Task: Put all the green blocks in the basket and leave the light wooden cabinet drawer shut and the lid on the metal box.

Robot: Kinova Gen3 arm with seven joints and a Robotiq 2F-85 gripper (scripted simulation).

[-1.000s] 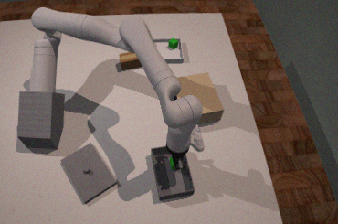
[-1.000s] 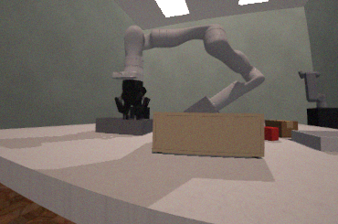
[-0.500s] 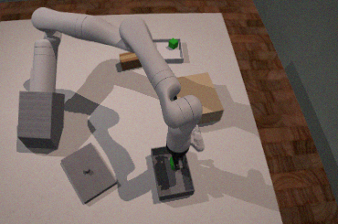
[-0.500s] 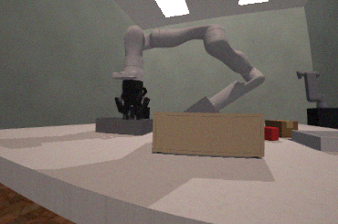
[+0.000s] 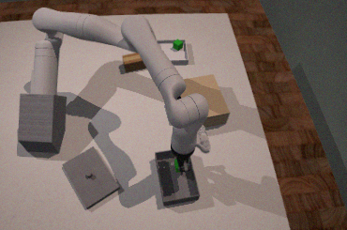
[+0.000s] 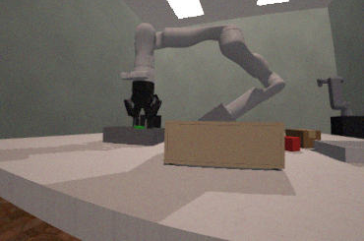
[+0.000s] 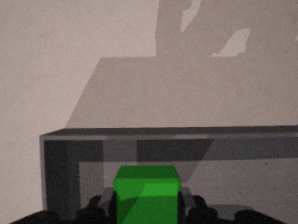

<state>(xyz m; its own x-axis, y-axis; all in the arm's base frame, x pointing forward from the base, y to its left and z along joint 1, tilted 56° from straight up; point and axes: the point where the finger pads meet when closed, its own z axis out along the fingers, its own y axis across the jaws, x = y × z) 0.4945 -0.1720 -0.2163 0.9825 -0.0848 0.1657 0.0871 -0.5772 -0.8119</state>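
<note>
My hand is 4 cm above the metal box, 3 cm to the left of it and 2 cm past it. From my hand the other things lie so: cardboard box (52 cm to the left, 15 cm behind, 3 cm below); light wooden cabinet (26 cm to the left, 10 cm ahead, 3 cm below); red block (45 cm to the left, 4 cm below, 4 cm behind).
</note>
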